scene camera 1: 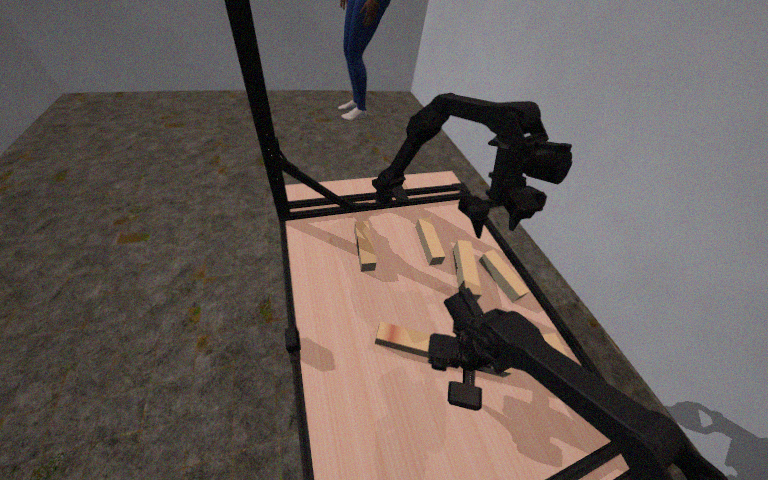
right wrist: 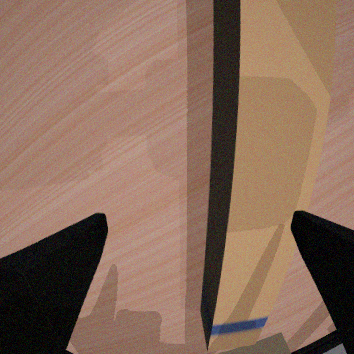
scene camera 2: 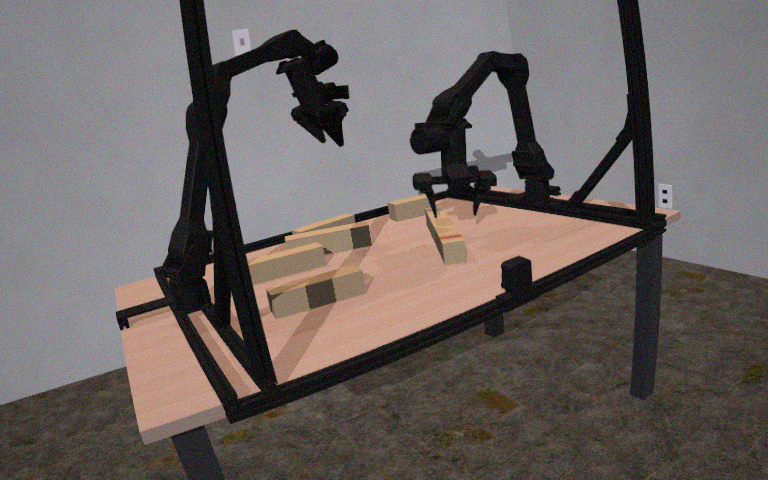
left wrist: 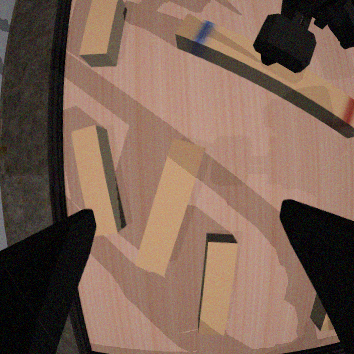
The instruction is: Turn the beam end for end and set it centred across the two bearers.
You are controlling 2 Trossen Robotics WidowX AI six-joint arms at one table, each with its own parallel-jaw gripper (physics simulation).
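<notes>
The long wooden beam lies on the table, its red band toward the front in scene camera 2 and its blue band at the other end. Several plain wooden blocks lie apart from it, including one block and another block; I cannot tell which two are the bearers. My right gripper is open above the beam, the beam lying nearer its right-hand finger in the wrist view. My left gripper is open, high above the blocks.
More blocks lie at the left front and by the far rail in scene camera 2. A slanting block lies near the side rail. A black frame edges the table, with uprights and a black box on the front rail.
</notes>
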